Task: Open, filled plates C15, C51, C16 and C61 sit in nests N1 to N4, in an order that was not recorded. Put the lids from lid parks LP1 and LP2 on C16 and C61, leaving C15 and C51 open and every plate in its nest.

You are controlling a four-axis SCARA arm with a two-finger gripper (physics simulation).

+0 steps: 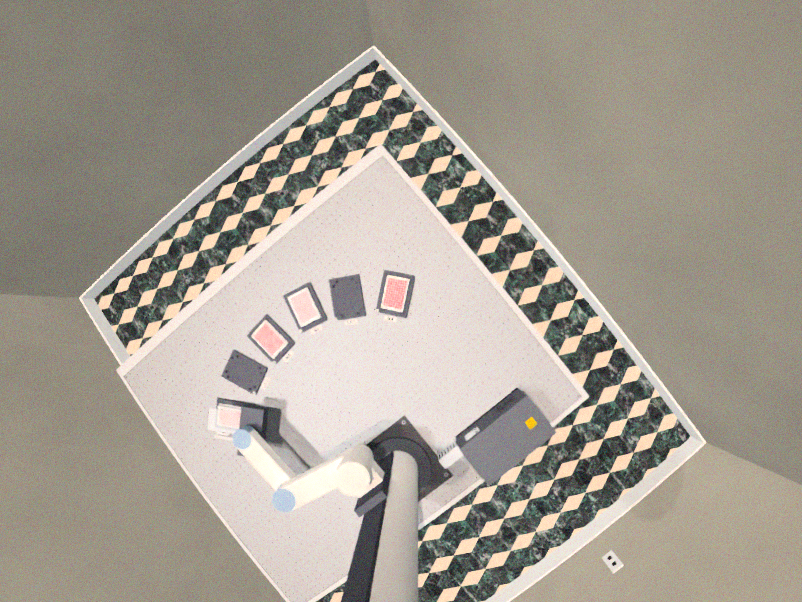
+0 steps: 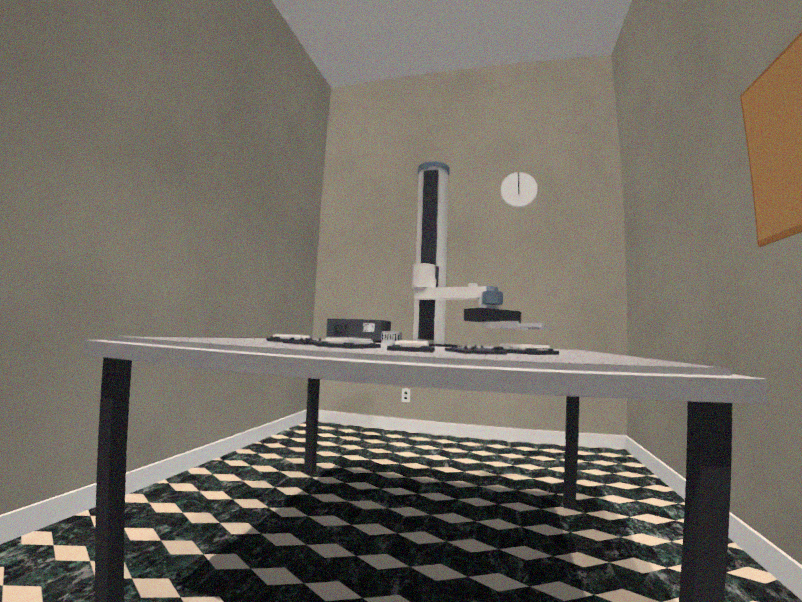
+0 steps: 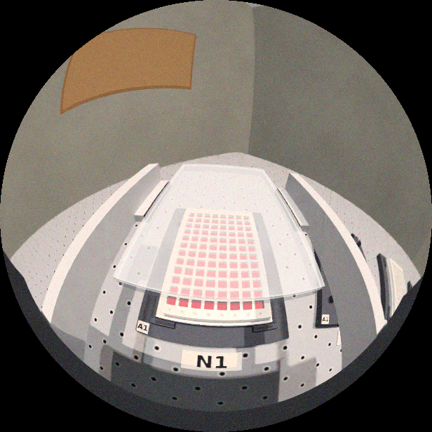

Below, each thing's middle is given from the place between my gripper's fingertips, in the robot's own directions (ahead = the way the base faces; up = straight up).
My gripper is now 70 mm above the plate C16 (image 3: pixel 194 313), 20 mm to the left of it and 20 mm past it. Round my hand: plate C51 (image 1: pixel 269 339): 330 mm to the right, 130 mm ahead, 70 mm below; lid park LP2 (image 1: pixel 243 371): 160 mm to the right, 90 mm ahead, 80 mm below; nest N1 (image 3: pixel 200 335): 80 mm below, 20 mm to the right, 20 mm behind.
